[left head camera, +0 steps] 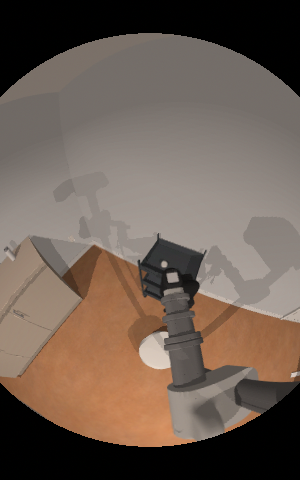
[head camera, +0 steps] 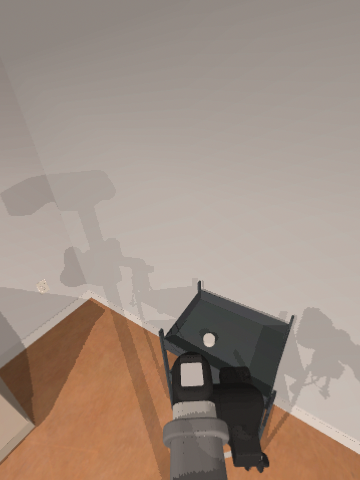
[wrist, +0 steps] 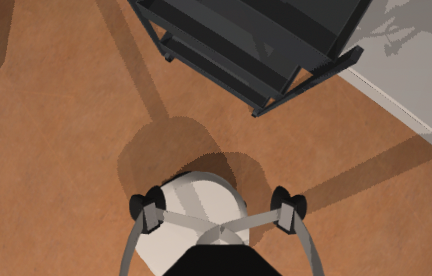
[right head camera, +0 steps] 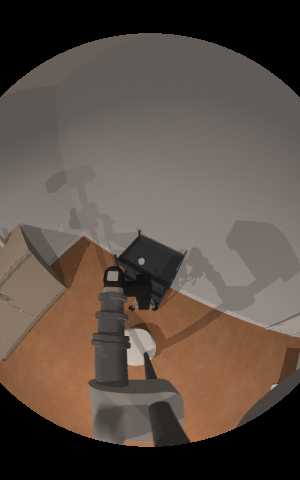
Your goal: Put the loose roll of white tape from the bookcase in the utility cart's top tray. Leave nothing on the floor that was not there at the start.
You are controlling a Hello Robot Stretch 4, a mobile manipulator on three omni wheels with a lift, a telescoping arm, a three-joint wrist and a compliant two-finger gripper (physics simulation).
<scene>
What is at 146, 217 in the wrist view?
My gripper.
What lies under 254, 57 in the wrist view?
A dark utility cart.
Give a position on a dark utility cart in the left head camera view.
185, 260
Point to a dark utility cart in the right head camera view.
At 160, 262
</scene>
